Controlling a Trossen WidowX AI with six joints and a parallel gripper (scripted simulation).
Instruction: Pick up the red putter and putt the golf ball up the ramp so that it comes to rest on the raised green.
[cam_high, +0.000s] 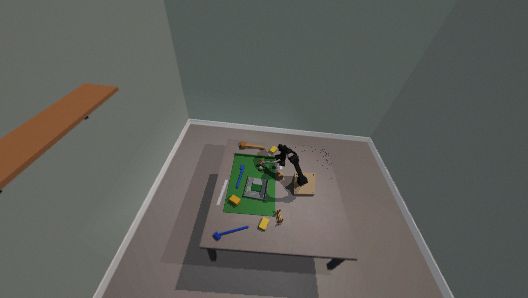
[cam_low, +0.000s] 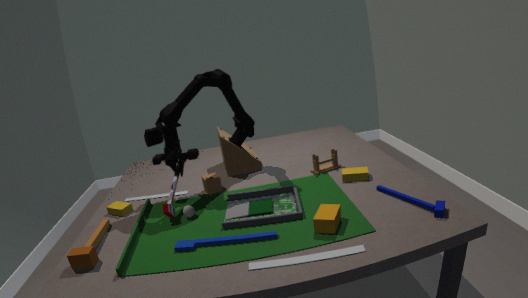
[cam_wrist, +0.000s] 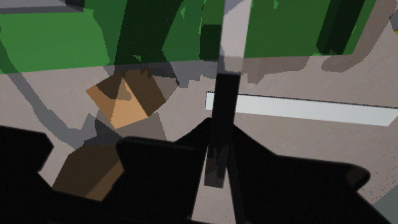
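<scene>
The tan block lies 12 cm to the left of my gripper tip, 5 cm below it and 2 cm ahead of it. From my gripper tip the other things lie so: red putter (12 cm ahead, 2 cm to the right); then green mat (31 cm ahead, 20 cm to the left, 8 cm below); then white golf ball (23 cm ahead, 5 cm below, 3 cm to the left).
</scene>
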